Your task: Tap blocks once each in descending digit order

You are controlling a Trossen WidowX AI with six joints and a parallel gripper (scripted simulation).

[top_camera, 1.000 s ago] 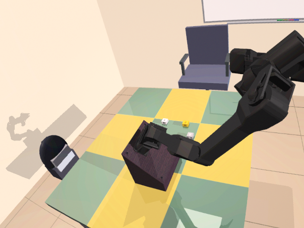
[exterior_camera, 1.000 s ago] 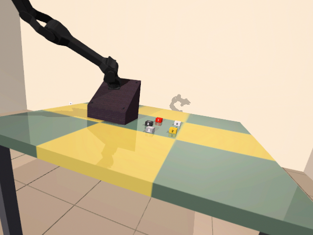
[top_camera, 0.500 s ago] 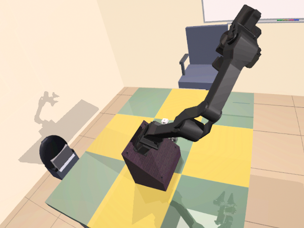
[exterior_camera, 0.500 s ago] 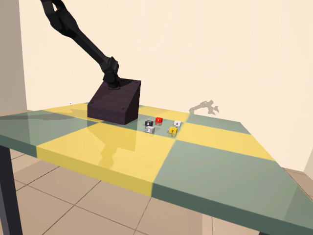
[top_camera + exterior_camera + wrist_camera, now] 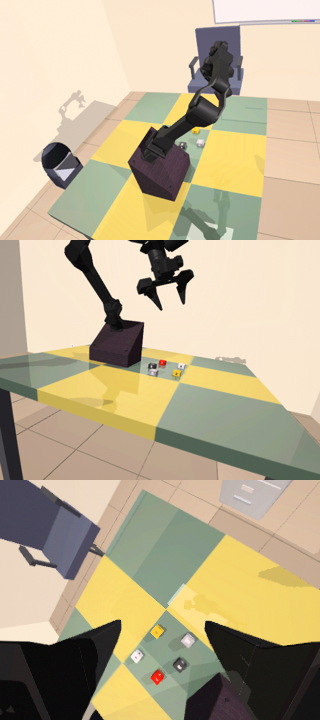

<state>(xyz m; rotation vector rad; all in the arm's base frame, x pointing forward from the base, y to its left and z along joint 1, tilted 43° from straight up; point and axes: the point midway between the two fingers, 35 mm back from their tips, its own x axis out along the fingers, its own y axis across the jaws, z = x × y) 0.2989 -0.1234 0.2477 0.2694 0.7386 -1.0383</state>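
The white block lies 60 mm ahead of my gripper tip, 270 mm to the left of it and 270 mm below it. Round my gripper tip: grey block: 60 mm behind, 100 mm to the left, 270 mm below; then yellow block: 50 mm ahead, 130 mm to the left, 270 mm below; then black block: 80 mm behind, 190 mm to the left, 270 mm below.
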